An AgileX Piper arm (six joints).
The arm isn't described. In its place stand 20 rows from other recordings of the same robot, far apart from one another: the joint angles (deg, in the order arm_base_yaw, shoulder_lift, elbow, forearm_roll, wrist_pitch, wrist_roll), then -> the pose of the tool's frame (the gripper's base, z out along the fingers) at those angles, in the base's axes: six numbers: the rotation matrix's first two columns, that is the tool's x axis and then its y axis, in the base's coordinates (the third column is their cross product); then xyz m.
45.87 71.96 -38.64 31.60 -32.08 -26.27 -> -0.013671 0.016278 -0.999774 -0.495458 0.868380 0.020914 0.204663 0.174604 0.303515
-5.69 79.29 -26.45 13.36 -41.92 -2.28 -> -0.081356 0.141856 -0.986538 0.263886 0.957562 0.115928 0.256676 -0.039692 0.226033
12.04 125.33 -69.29 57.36 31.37 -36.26 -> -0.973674 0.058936 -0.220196 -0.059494 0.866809 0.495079 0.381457 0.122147 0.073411
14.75 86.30 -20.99 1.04 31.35 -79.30 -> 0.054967 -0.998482 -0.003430 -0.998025 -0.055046 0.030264 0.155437 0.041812 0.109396
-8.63 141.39 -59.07 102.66 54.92 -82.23 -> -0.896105 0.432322 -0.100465 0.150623 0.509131 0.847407 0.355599 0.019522 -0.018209
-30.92 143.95 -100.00 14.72 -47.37 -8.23 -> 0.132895 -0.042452 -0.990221 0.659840 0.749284 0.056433 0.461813 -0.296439 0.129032
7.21 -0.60 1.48 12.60 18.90 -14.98 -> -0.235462 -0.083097 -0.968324 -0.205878 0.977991 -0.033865 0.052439 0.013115 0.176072
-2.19 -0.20 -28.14 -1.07 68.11 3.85 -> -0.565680 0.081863 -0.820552 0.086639 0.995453 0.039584 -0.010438 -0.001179 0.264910
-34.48 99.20 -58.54 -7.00 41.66 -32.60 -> -0.989874 -0.061958 -0.127714 -0.035595 0.979311 -0.199207 0.259646 -0.187259 0.178847
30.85 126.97 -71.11 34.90 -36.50 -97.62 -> 0.085974 -0.966566 -0.241574 -0.344188 0.198728 -0.917628 0.407887 0.207558 0.116065
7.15 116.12 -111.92 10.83 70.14 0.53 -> -0.937580 -0.044126 -0.344960 -0.116174 0.974676 0.191077 0.436066 0.070909 0.301402
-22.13 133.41 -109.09 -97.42 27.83 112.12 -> -0.061778 0.252439 -0.965639 0.784435 0.610484 0.109409 0.487850 -0.243871 0.217934
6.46 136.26 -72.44 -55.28 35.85 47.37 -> -0.980342 -0.143366 -0.135555 -0.061387 0.874566 -0.481006 0.394001 0.000526 0.008372
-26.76 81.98 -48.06 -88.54 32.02 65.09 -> -0.720341 -0.010699 -0.693537 0.553416 0.593897 -0.583967 0.242474 -0.176290 0.267604
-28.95 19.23 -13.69 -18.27 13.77 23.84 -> -0.147586 0.201981 -0.968206 0.564893 0.820763 0.085114 0.071272 -0.047186 0.250672
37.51 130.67 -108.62 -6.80 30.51 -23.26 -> -0.229851 -0.788911 -0.569902 -0.786887 0.495231 -0.368179 0.416615 0.312899 0.192660
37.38 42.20 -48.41 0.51 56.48 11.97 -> -0.681401 -0.253551 -0.686589 -0.477510 0.864938 0.154489 0.096908 0.074888 0.346949
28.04 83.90 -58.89 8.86 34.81 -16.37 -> -0.628593 -0.512835 -0.584697 -0.620260 0.784117 -0.020919 0.264694 0.150042 0.268946
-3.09 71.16 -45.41 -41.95 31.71 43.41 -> -0.676444 0.134632 -0.724084 0.369494 0.912507 -0.175517 0.245325 -0.045264 0.273749
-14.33 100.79 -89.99 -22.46 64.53 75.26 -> -0.056663 0.893765 -0.444943 0.967252 0.159582 0.197378 0.354348 -0.122914 0.310204
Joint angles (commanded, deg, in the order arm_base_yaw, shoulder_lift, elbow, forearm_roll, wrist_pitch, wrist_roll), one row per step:
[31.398 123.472 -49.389 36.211 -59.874 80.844]
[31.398 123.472 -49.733 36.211 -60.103 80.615]
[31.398 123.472 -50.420 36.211 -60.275 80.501]
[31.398 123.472 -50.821 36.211 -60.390 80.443]
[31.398 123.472 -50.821 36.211 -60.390 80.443]
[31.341 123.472 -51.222 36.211 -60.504 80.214]
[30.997 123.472 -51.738 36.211 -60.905 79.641]
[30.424 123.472 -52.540 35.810 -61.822 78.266]
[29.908 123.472 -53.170 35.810 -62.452 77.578]
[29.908 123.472 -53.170 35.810 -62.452 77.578]
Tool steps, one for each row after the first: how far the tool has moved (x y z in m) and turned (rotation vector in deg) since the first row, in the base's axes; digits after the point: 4 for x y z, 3 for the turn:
[0.0013 0.0007 0.0015 -0.056 -0.516 0.001]
[0.0039 0.0022 0.0040 0.182 -1.270 -0.015]
[0.0054 0.0030 0.0055 0.329 -1.724 -0.030]
[0.0054 0.0030 0.0055 0.329 -1.724 -0.030]
[0.0070 0.0035 0.0070 0.307 -2.177 -0.069]
[0.0099 0.0023 0.0094 -0.015 -3.005 -0.396]
[0.0145 0.0006 0.0137 -1.148 -4.652 -0.577]
[0.0182 -0.0016 0.0168 -1.565 -5.789 -1.151]
[0.0182 -0.0016 0.0168 -1.565 -5.789 -1.151]

